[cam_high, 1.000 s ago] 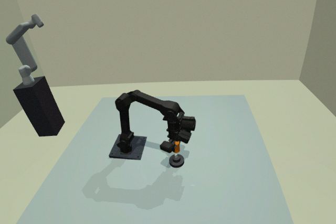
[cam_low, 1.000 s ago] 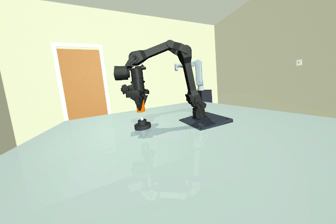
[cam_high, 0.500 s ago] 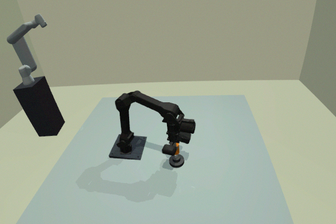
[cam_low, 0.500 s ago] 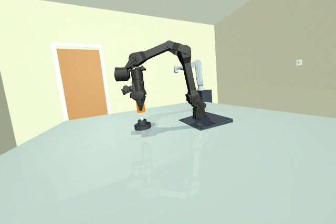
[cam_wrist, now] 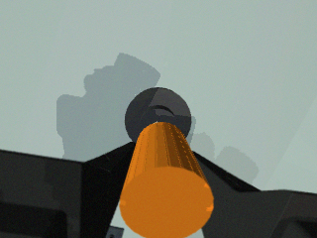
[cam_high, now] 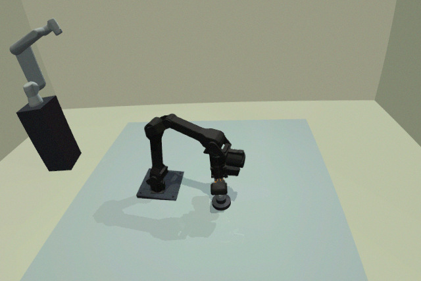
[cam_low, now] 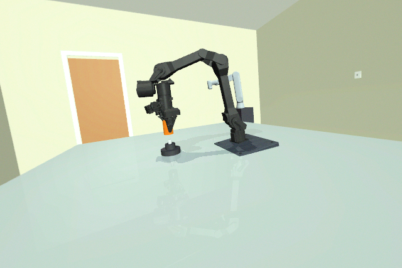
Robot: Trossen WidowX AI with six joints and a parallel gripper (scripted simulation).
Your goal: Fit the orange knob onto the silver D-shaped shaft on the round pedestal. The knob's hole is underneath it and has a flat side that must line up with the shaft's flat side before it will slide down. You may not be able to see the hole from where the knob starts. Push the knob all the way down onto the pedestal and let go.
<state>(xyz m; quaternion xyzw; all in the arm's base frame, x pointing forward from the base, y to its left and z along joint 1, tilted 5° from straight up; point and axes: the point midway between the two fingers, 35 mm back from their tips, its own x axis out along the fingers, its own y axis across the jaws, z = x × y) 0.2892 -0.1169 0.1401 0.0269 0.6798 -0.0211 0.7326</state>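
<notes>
My gripper tip is now 6 cm above the round pedestal. Round my gripper tip: orange knob (3 cm above).
</notes>
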